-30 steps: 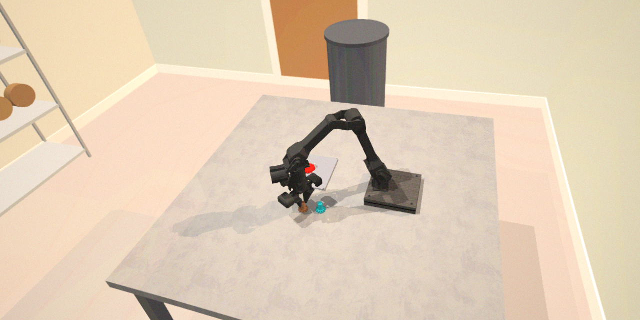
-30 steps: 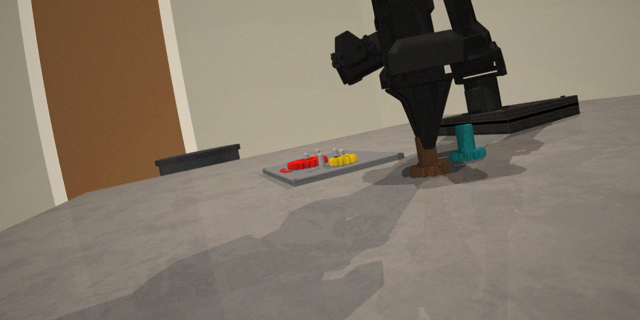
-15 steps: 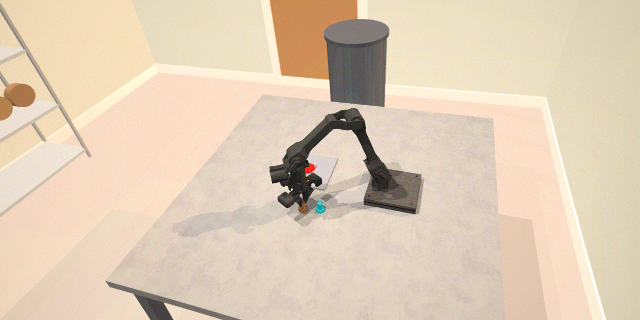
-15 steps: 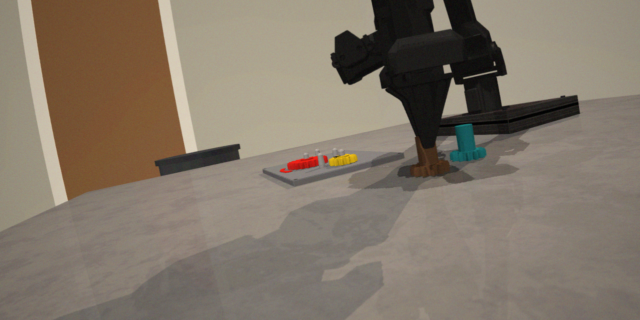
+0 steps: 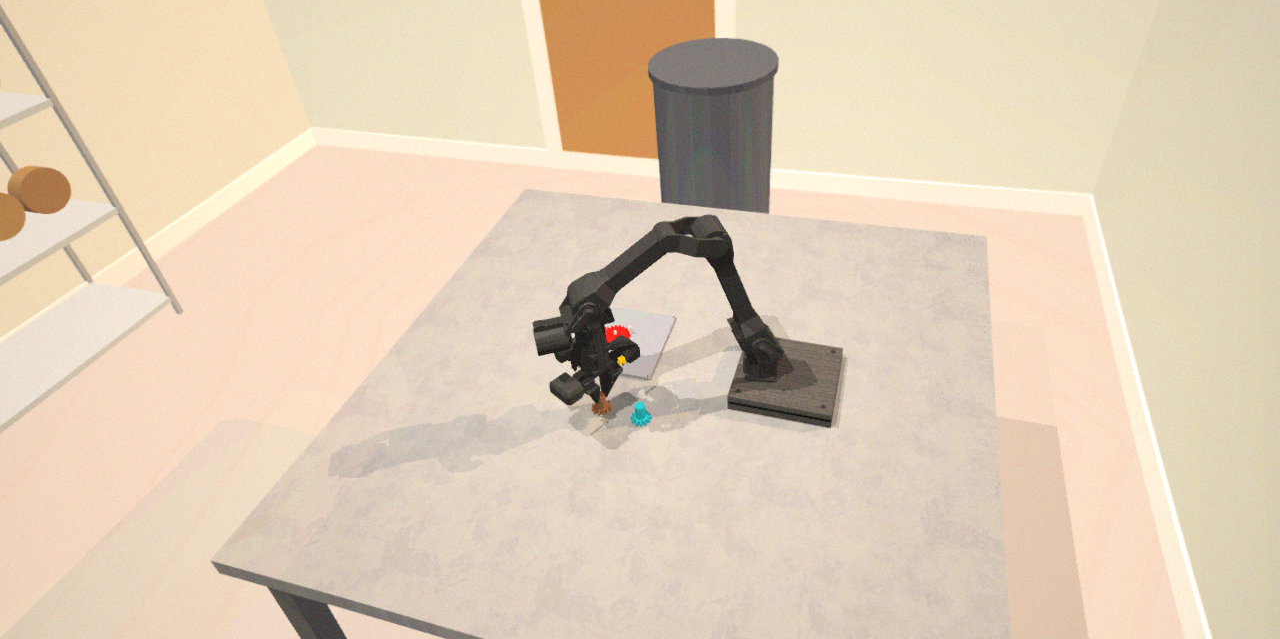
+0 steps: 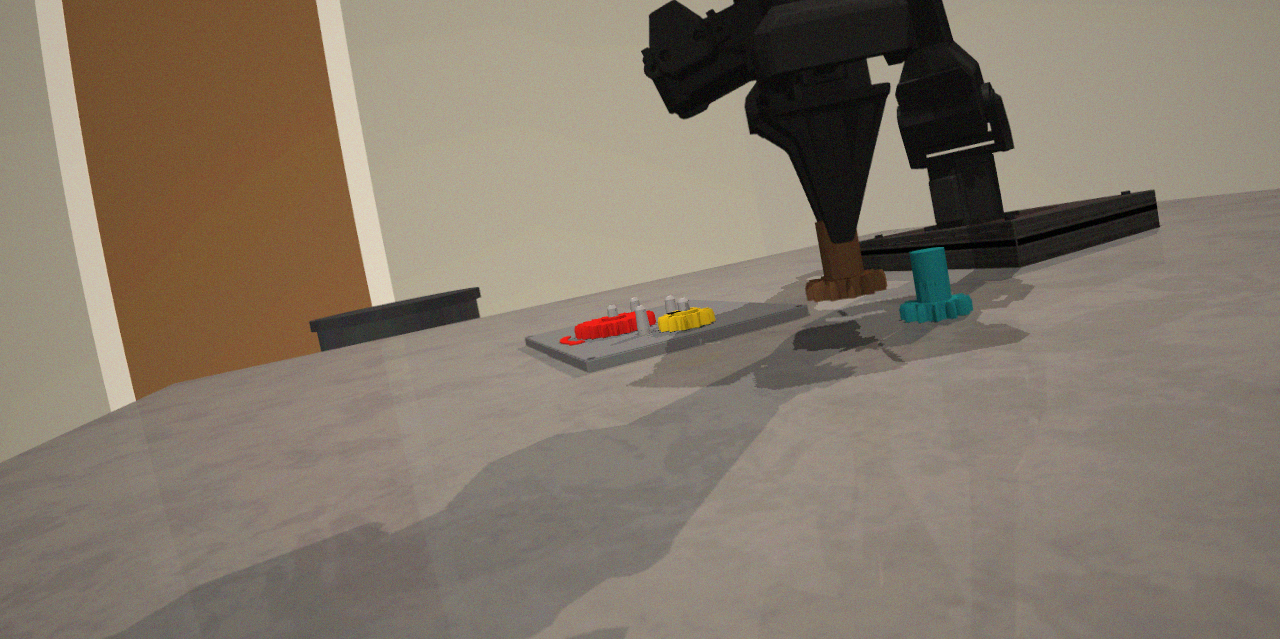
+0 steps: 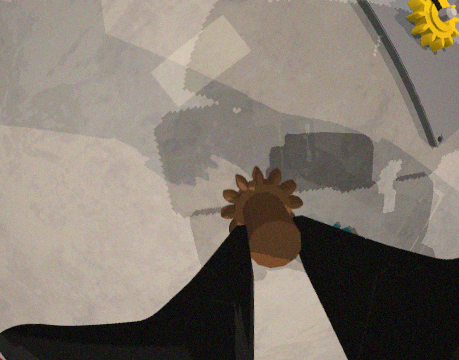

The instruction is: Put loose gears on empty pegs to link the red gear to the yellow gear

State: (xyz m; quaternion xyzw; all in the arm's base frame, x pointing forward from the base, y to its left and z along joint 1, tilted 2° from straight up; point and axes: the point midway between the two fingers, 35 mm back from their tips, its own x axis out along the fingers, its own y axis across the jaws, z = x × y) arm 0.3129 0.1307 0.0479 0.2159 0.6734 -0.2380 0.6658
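Now: gripper tip 17 cm to the left of the yellow gear and 4 cm above it. From my gripper tip the other things lie so: teal gear: 8 cm behind, 1 cm to the right, 4 cm below; then brown gear: 1 cm below; then red gear: 2 cm ahead, 24 cm to the right, 4 cm below.
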